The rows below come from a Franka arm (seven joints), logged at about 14 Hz.
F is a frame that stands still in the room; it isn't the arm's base.
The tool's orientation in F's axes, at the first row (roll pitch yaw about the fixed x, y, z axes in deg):
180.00, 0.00, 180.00
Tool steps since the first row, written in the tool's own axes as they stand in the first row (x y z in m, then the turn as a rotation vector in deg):
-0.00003, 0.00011, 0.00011, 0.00, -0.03, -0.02
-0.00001, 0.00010, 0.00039, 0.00, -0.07, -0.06
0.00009, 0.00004, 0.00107, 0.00, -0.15, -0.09
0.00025, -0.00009, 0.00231, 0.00, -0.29, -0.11
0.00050, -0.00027, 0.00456, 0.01, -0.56, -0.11
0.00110, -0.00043, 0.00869, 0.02, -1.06, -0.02
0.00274, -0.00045, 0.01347, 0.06, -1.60, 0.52
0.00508, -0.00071, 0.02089, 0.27, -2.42, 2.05
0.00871, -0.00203, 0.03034, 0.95, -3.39, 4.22
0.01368, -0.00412, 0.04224, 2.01, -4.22, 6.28
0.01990, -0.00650, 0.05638, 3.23, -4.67, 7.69
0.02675, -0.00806, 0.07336, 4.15, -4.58, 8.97
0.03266, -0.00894, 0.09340, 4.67, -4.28, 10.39
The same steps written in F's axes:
0.00003, 0.00011, -0.00011, 0.00, -0.03, 0.02
0.00001, 0.00010, -0.00039, 0.00, -0.07, 0.06
-0.00009, 0.00004, -0.00107, 0.00, -0.15, 0.09
-0.00025, -0.00009, -0.00231, 0.00, -0.29, 0.11
-0.00050, -0.00027, -0.00456, -0.01, -0.56, 0.11
-0.00110, -0.00043, -0.00869, -0.02, -1.06, 0.02
-0.00274, -0.00045, -0.01347, -0.06, -1.60, -0.52
-0.00508, -0.00071, -0.02089, -0.27, -2.42, -2.05
-0.00871, -0.00203, -0.03034, -0.95, -3.39, -4.22
-0.01368, -0.00412, -0.04224, -2.01, -4.22, -6.28
-0.01990, -0.00650, -0.05638, -3.23, -4.67, -7.69
-0.02675, -0.00806, -0.07336, -4.15, -4.58, -8.97
-0.03266, -0.00894, -0.09340, -4.67, -4.28, -10.39

